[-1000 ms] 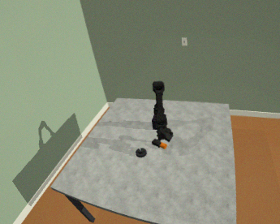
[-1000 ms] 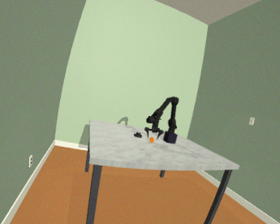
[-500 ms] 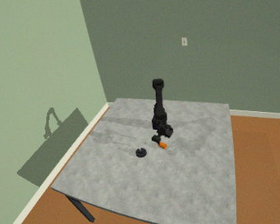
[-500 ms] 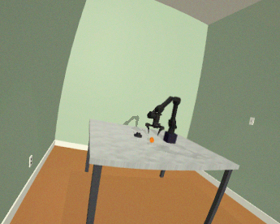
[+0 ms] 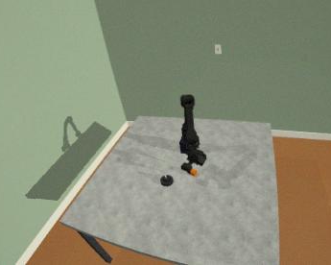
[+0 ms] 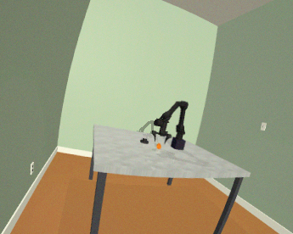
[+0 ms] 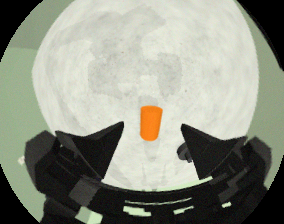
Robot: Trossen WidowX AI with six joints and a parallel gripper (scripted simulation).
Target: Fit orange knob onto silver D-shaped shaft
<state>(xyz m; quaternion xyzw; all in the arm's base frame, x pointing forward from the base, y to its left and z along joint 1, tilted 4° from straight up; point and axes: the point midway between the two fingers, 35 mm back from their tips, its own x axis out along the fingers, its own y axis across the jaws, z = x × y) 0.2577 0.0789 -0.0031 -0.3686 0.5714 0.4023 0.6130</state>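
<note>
Right now the orange knob is 30 mm below my gripper tip. Round my gripper tip: dark round pedestal: 80 mm ahead, 170 mm to the right, 20 mm below.
</note>
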